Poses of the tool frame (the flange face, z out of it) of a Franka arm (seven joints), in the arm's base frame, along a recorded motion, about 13 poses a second.
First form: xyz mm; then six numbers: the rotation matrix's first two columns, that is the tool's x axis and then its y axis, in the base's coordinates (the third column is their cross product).
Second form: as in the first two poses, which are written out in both.
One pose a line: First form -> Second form
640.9, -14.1, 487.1, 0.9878, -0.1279, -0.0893, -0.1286, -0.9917, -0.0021 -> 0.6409, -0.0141, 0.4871, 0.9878, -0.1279, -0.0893, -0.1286, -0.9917, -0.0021
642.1, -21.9, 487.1, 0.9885, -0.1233, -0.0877, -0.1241, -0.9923, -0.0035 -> 0.6421, -0.0219, 0.4871, 0.9885, -0.1233, -0.0877, -0.1241, -0.9923, -0.0035
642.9, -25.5, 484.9, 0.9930, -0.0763, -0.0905, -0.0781, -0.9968, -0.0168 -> 0.6429, -0.0255, 0.4849, 0.9930, -0.0763, -0.0905, -0.0781, -0.9968, -0.0168
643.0, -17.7, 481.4, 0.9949, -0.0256, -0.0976, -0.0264, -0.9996, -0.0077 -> 0.6430, -0.0177, 0.4814, 0.9949, -0.0256, -0.0976, -0.0264, -0.9996, -0.0077
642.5, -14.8, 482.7, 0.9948, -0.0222, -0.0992, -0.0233, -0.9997, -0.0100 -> 0.6425, -0.0148, 0.4827, 0.9948, -0.0222, -0.0992, -0.0233, -0.9997, -0.0100
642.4, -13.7, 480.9, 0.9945, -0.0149, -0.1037, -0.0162, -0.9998, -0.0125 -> 0.6424, -0.0137, 0.4809, 0.9945, -0.0149, -0.1037, -0.0162, -0.9998, -0.0125
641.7, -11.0, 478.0, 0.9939, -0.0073, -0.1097, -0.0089, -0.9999, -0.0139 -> 0.6417, -0.0110, 0.4780, 0.9939, -0.0073, -0.1097, -0.0089, -0.9999, -0.0139
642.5, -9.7, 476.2, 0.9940, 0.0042, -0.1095, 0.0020, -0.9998, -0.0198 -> 0.6425, -0.0097, 0.4762, 0.9940, 0.0042, -0.1095, 0.0020, -0.9998, -0.0198
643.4, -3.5, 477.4, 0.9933, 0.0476, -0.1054, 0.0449, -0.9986, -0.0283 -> 0.6434, -0.0035, 0.4774, 0.9933, 0.0476, -0.1054, 0.0449, -0.9986, -0.0283
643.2, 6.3, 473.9, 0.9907, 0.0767, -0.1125, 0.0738, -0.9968, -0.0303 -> 0.6432, 0.0063, 0.4739, 0.9907, 0.0767, -0.1125, 0.0738, -0.9968, -0.0303
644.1, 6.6, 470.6, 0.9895, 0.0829, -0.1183, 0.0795, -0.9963, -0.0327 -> 0.6441, 0.0066, 0.4706, 0.9895, 0.0829, -0.1183, 0.0795, -0.9963, -0.0327
